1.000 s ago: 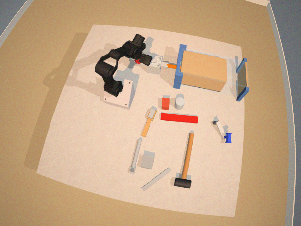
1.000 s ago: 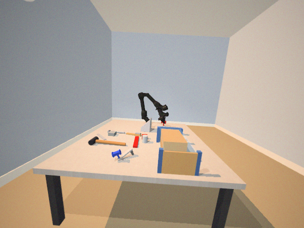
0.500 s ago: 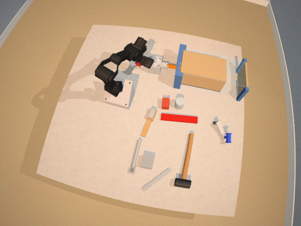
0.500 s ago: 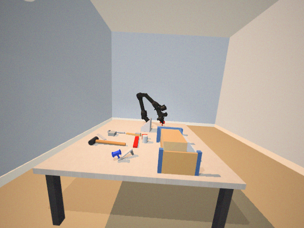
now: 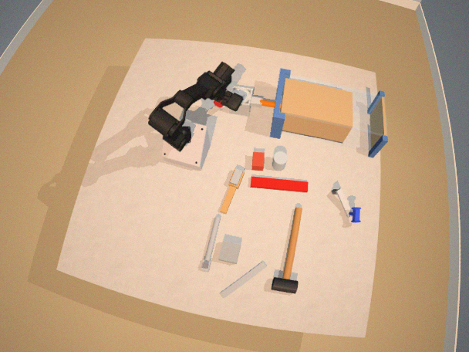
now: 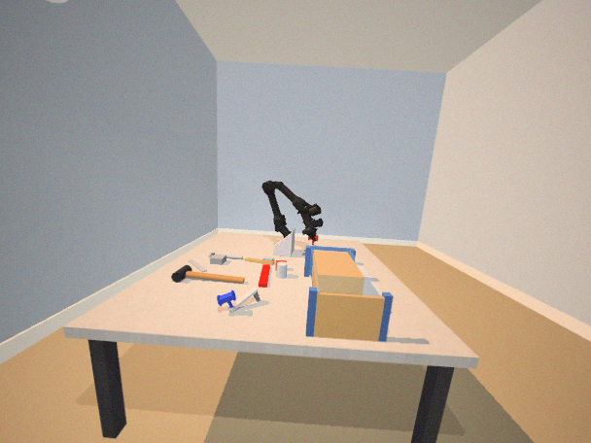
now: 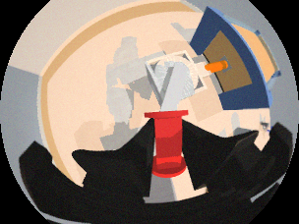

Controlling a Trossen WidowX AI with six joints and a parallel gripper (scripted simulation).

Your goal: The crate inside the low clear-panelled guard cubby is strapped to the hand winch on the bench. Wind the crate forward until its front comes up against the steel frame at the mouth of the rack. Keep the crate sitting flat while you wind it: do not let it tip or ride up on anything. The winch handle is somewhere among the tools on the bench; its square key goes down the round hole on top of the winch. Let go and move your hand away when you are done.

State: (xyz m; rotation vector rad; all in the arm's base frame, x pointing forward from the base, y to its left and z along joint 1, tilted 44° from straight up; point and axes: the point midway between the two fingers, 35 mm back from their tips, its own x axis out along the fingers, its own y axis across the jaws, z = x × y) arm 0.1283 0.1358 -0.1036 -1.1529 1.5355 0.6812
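The winch is 100 mm below my gripper tip, 50 mm to the left of it and 50 mm ahead of it. From my gripper tip the other things lie so: red knob (20 mm to the right, 10 mm behind); blue frame (220 mm ahead, 50 mm to the left, 20 mm below); brush (340 mm to the right, 110 mm below, 80 mm ahead).
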